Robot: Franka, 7 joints.
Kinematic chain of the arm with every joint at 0, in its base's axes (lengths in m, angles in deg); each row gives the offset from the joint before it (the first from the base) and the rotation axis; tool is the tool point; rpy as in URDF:
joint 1: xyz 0 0 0.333 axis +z
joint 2: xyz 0 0 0 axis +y
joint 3: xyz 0 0 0.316 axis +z
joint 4: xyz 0.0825 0 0 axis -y
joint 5: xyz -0.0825 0 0.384 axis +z
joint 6: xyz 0 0 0 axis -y
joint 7: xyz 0.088 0 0 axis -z
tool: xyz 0 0 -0.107 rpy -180 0 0
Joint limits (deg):
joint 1: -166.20..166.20
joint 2: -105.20..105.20
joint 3: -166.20..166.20
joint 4: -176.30..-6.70
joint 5: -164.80..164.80
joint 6: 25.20..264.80
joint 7: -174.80..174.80
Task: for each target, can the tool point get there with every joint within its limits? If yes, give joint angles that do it. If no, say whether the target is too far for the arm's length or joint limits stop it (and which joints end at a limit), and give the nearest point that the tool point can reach.
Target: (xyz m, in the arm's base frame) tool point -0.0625 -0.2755 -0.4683
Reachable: no: joint limits stop it (at a limit: joint 2) | nearest point -0.0625 -0.2756 -0.3608 | short by 0.108 m
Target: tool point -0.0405 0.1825 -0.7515
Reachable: no: too far | nearest point -0.0494 0.2227 -0.3579 | short by 0.396 m
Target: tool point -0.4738 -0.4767 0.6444
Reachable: yes | joints -10.20 -26.28 -105.48 -87.74 -121.04 115.90 -74.90
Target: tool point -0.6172 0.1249 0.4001
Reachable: yes | joints -52.30 -29.01 -121.57 -101.65 -83.11 86.43 -108.61
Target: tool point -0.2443 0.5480 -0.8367
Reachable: no: too far | nearest point -0.1802 0.4043 -0.3363 | short by 0.525 m
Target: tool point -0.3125 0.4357 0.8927
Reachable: yes | joints 27.40 -8.14 87.63 -64.45 20.30 117.44 -63.70
